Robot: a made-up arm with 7 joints.
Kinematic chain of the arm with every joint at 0, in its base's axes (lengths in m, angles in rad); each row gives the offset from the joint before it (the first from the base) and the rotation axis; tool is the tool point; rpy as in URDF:
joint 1: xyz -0.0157 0.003 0.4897 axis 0 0.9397 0.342
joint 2: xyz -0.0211 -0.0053 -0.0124 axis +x
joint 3: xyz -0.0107 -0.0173 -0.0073 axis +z
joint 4: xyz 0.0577 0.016 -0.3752 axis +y
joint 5: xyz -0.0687 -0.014 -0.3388 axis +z
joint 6: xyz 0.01 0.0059 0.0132 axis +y
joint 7: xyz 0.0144 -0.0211 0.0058 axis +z
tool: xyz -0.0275 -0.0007 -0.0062 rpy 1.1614 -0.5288 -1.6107
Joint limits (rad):
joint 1: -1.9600..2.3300
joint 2: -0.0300..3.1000
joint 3: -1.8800..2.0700
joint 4: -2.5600..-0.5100
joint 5: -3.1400..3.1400
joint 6: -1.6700..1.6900
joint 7: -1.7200..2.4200
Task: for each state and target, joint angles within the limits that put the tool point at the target. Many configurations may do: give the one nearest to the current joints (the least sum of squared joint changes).
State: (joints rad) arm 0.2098 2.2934 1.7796 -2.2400 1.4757 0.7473 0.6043
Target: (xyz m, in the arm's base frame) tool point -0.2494 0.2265 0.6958
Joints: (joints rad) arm -0.2701 1.5792 2.0700 -2.2462 1.5121 0.7652 0.6001
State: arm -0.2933 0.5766 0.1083 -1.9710 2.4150 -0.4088 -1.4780
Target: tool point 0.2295 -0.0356 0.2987
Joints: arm 0.1054 0.1357 -0.1656 -2.5600 2.3675 -0.3047 -0.6029
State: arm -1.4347 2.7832 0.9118 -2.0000 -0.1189 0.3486 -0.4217
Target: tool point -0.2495 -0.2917 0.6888
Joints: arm -0.9529 3.1000 1.2097 -2.1513 -0.1229 0.2822 -0.4477
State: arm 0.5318 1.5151 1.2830 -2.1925 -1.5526 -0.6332 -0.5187
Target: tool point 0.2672 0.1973 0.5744
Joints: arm 0.8259 1.8157 0.8946 -2.3627 -1.5498 -0.6517 -0.5227
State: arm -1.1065 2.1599 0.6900 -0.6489 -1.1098 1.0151 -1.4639
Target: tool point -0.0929 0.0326 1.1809
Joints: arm -0.3438 2.9107 0.7052 -0.6480 -1.1216 1.0718 -1.6344
